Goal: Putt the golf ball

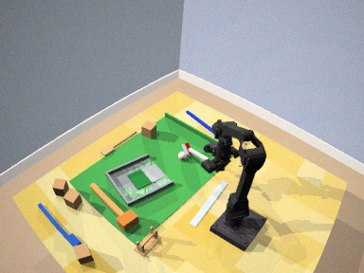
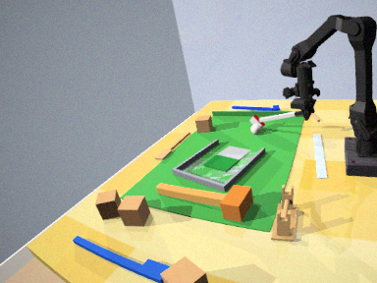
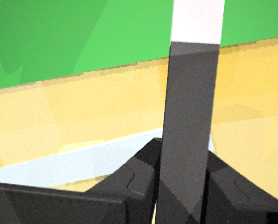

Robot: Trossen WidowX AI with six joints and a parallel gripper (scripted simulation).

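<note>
My gripper tip is 120 mm to the right of the white strip, 70 mm above it and 50 mm past it. Round my gripper tip: wooden stand 470 mm to the left, 40 mm below, 30 mm ahead; then white golf ball 210 mm ahead, 50 mm below, 20 mm to the right; then red putter 110 mm ahead, 30 mm to the right.
</note>
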